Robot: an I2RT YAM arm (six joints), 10 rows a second.
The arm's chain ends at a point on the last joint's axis. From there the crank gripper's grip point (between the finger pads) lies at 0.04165 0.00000 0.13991 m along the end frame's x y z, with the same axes.
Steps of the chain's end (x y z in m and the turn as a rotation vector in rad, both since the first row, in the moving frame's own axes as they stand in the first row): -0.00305, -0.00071, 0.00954, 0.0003, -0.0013, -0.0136; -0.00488, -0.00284, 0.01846, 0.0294, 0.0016, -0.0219; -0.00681, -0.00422, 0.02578, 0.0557, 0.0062, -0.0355; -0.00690, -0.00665, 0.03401, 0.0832, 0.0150, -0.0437; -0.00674, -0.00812, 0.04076, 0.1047, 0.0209, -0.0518
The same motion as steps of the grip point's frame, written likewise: -0.00324, -0.00132, 0.00959, 0.0003, -0.0013, -0.0136; -0.00471, -0.00787, 0.01832, 0.0294, 0.0016, -0.0219; -0.00611, -0.01349, 0.02526, 0.0557, 0.0062, -0.0355; -0.00510, -0.02011, 0.03281, 0.0832, 0.0150, -0.0437; -0.00427, -0.02492, 0.03898, 0.1047, 0.0209, -0.0518
